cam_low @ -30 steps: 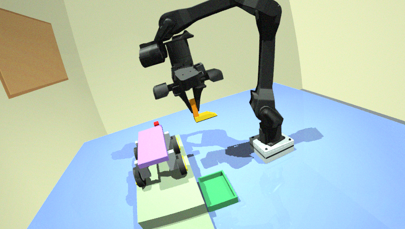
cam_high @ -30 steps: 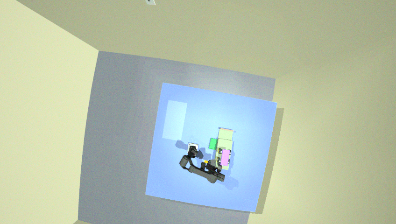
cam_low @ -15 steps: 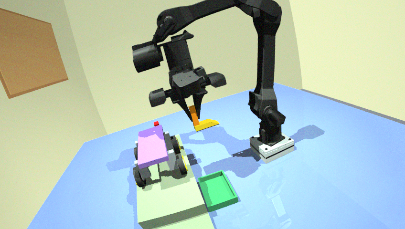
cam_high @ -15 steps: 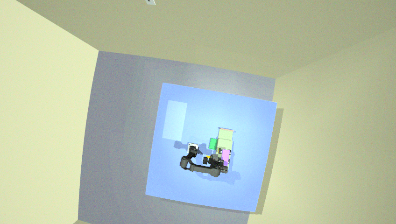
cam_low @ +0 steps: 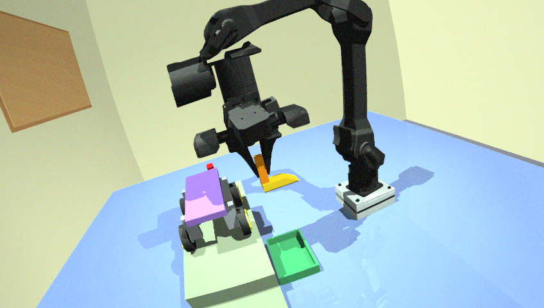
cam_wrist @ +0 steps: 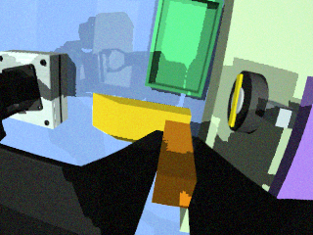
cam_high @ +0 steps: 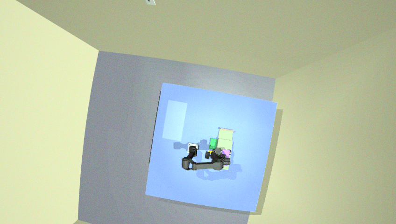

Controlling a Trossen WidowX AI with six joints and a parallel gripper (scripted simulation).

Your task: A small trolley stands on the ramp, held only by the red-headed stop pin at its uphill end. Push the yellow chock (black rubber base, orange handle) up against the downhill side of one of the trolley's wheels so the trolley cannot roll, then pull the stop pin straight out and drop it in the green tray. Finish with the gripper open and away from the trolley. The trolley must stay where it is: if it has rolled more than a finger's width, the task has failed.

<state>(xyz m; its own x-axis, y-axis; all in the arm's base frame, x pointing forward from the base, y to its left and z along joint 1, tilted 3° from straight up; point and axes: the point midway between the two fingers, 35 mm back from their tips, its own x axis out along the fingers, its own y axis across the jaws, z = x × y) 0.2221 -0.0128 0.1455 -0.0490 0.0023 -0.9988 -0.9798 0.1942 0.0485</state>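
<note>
Now: the red-headed stop pin 60 mm ahead of my gripper tip, 150 mm to the right of it and 30 mm below it. From my gripper tip the other things lie so: trolley: 100 mm ahead, 60 mm to the right, 50 mm below; then yellow chock: 20 mm behind, 10 mm below; then pale green ramp: 110 mm ahead, 50 mm to the right, 120 mm below.
</note>
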